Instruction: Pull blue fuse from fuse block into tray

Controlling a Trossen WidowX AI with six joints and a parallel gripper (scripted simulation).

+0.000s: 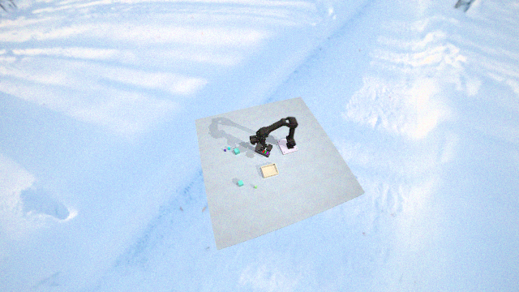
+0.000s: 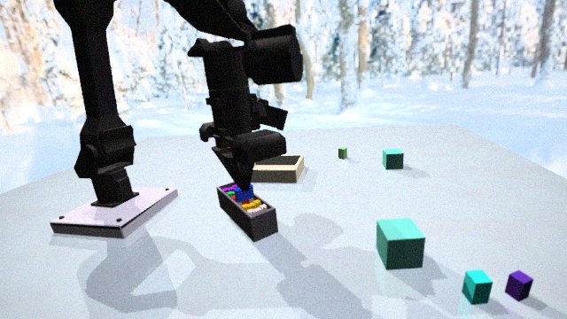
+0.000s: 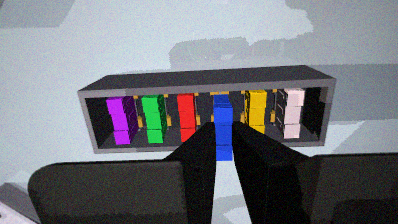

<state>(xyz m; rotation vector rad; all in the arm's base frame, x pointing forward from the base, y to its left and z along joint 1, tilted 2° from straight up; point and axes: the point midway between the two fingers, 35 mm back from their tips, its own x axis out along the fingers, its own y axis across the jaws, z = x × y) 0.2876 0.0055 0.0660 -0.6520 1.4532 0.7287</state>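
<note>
Right now my gripper tip is 3 cm above the red fuse, 2 cm past it and 1 cm to the right of it. From my gripper tip the other things lie so: tan tray 20 cm to the left, 5 cm below, 3 cm behind; then blue fuse 1 cm below; then yellow fuse 3 cm below, 2 cm ahead, 1 cm to the right.
</note>
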